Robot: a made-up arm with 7 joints. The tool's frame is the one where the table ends. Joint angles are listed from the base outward.
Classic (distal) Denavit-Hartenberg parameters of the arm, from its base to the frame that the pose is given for. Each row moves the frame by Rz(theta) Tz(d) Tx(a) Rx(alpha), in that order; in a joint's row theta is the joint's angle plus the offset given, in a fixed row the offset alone. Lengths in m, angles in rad.
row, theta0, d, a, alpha
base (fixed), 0, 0.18, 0, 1.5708
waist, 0, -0.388, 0.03, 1.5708
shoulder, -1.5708, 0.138, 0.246, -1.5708
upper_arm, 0, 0.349, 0.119, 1.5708
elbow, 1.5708, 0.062, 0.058, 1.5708
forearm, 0, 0.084, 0.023, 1.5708
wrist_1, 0.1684, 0, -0.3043, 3.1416
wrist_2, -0.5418, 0, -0.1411, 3.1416
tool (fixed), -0.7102, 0.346, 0, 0
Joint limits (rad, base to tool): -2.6..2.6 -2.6..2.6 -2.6..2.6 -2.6..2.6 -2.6..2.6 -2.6..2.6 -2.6..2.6
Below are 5 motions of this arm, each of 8 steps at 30 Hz.
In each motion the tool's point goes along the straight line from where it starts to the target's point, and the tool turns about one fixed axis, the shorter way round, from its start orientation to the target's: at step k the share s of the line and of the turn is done. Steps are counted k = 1, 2, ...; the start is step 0. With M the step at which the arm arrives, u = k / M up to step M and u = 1 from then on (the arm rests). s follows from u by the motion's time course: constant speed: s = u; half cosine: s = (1 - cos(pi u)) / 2; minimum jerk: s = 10 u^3 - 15 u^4 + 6 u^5.
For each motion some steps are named. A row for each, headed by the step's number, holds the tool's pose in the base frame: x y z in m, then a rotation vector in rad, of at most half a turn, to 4 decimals.
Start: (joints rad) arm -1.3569 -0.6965 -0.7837 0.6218 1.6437 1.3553 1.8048
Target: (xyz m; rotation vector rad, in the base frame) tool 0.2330 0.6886 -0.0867 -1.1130 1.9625 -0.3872
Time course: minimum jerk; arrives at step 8
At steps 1, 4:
1: 0.2085 0.7613 -0.1967 -1.3251 2.1705 -0.2041
4: 0.2206 0.7256 -0.1426 -1.2206 2.0701 -0.2976

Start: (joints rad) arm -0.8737 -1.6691 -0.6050 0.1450 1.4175 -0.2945 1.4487
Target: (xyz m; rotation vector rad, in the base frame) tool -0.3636 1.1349 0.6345 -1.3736 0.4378 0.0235
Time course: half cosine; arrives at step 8
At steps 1, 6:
1: -0.4921 1.0468 0.7140 -1.3781 0.1665 -0.0091
6: -0.3832 1.1215 0.6466 -1.3753 0.3965 0.0185

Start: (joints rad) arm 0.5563 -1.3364 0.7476 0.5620 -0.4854 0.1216 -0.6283
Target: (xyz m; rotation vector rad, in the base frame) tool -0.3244 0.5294 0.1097 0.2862 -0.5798 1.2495
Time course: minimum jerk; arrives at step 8
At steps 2, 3, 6, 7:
2: -0.2766 0.4426 0.0963 0.2759 -0.5250 1.4502
3: -0.2858 0.4592 0.0989 0.2781 -0.5360 1.4118
6: -0.3189 0.5194 0.1082 0.2851 -0.5738 1.2727
7: -0.3235 0.5278 0.1095 0.2860 -0.5789 1.2531

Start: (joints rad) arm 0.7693 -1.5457 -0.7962 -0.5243 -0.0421 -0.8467 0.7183
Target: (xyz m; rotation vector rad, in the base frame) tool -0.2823 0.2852 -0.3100 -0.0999 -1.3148 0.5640
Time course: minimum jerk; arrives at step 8
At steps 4, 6, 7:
4: -0.3075 0.3102 -0.3483 -0.2393 -1.4164 0.4942
6: -0.2875 0.2904 -0.3179 -0.1286 -1.3363 0.5499
7: -0.2831 0.2860 -0.3112 -0.1043 -1.3181 0.5618

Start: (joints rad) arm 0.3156 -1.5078 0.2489 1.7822 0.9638 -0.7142 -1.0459
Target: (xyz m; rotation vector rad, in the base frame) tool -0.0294 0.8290 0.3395 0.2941 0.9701 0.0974
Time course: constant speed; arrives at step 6
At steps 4, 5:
4: -0.0508 0.8273 0.3539 0.2953 0.9313 0.0887
5: -0.0401 0.8282 0.3467 0.2947 0.9507 0.0931

